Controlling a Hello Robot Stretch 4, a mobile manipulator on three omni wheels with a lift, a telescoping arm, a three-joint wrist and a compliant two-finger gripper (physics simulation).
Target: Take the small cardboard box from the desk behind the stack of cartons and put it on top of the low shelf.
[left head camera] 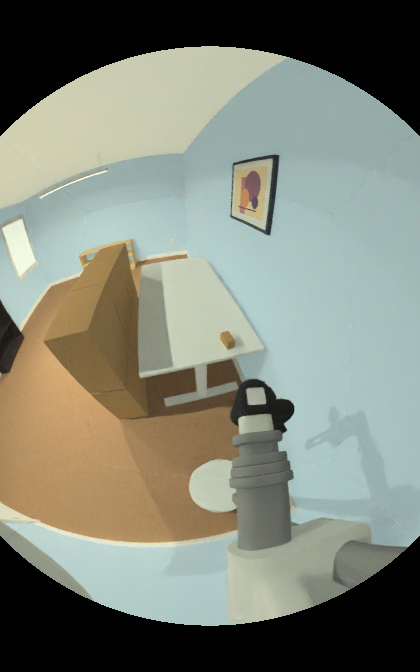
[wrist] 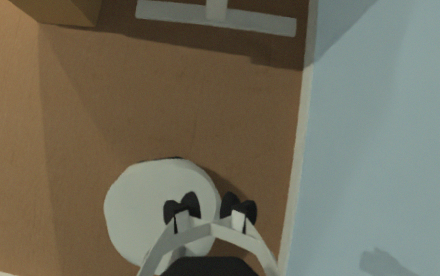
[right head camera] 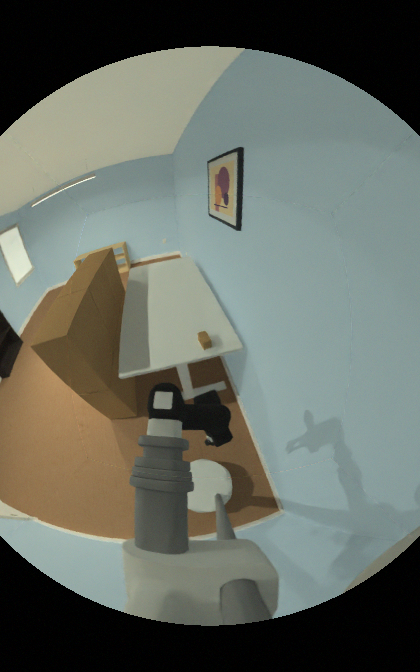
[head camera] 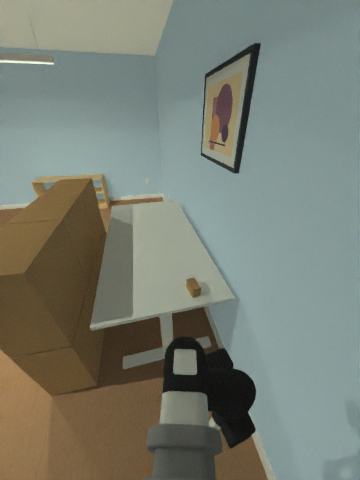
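Where they show: gripper, between the fingertips: (wrist: 210, 207); robot's base, origin of its link: (left head camera: 217, 484).
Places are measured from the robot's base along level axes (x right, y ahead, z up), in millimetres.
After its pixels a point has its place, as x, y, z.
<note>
The small cardboard box (head camera: 193, 287) {46, 797, 752} (left head camera: 227, 340) {44, 791, 753} (right head camera: 204, 340) lies on the near right part of the white desk (head camera: 160, 245) {-200, 1277, 692} (left head camera: 195, 310) {-158, 1143, 692} (right head camera: 172, 310), by the wall. My gripper (wrist: 210, 207) {87, 226, 837} (right head camera: 210, 441) is open partway and empty. It hangs over the floor on the near side of the desk, apart from the box; the head view mostly hides its fingers. The brown carton stack (head camera: 55, 280) {-632, 712, 873} (left head camera: 95, 320) {-625, 684, 1013} (right head camera: 80, 320) stands along the desk's left side. The low wooden shelf (head camera: 65, 177) {-2372, 3679, 582} (left head camera: 133, 255) {-1676, 3758, 220} (right head camera: 127, 257) stands at the far wall, partly hidden by the cartons.
The blue wall (head camera: 300, 250) {367, 583, 1173} runs close along my right, with a framed picture (head camera: 225, 110) {185, 1216, 1561}. The desk's foot (wrist: 260, 24) reaches toward that wall. A round white disc (wrist: 140, 210) {-73, 0, 187} (left head camera: 212, 485) {-44, 5, 187} (right head camera: 207, 485) is low beneath the arm. A dark object (left head camera: 7, 340) {-3647, 1286, 153} stands far left.
</note>
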